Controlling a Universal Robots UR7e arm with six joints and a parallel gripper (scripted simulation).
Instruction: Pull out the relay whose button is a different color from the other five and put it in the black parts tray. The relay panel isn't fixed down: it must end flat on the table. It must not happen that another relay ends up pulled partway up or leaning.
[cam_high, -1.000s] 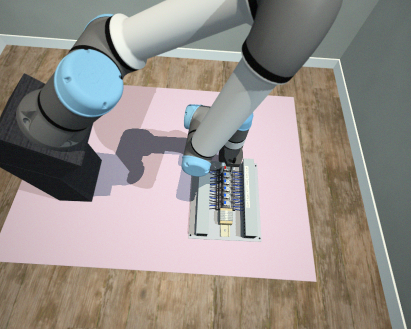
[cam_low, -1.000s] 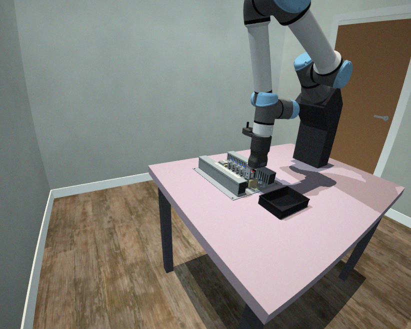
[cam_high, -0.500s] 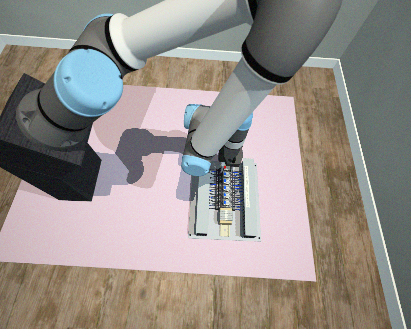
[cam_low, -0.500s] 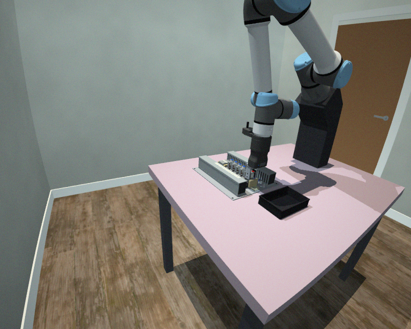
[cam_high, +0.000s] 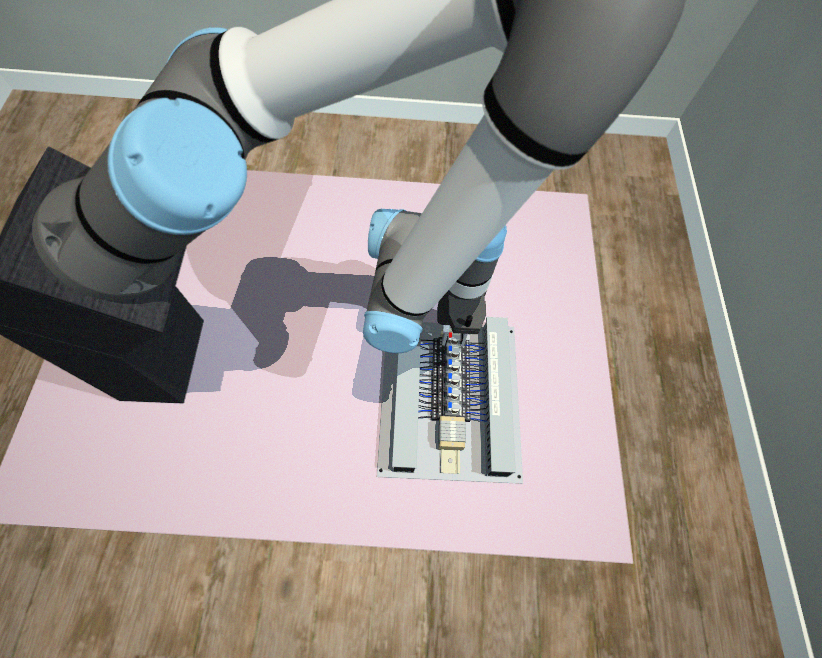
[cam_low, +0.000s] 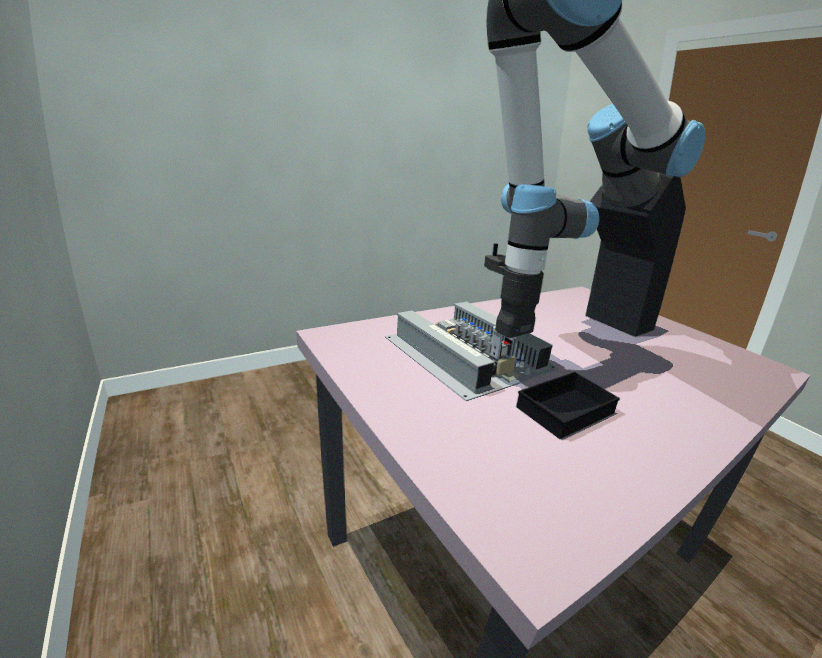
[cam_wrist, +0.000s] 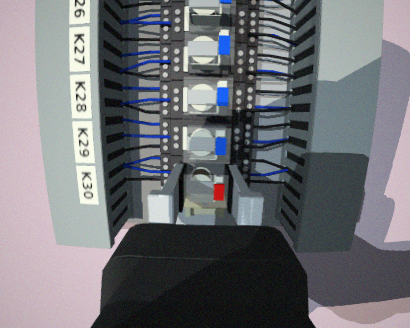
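Right now my hand is 1 cm above the red-button relay. Also, from my hand: black parts tray (17 cm to the left, 5 cm behind, 4 cm below); then grey relay panel (10 cm to the right, 3 cm below, 2 cm ahead).
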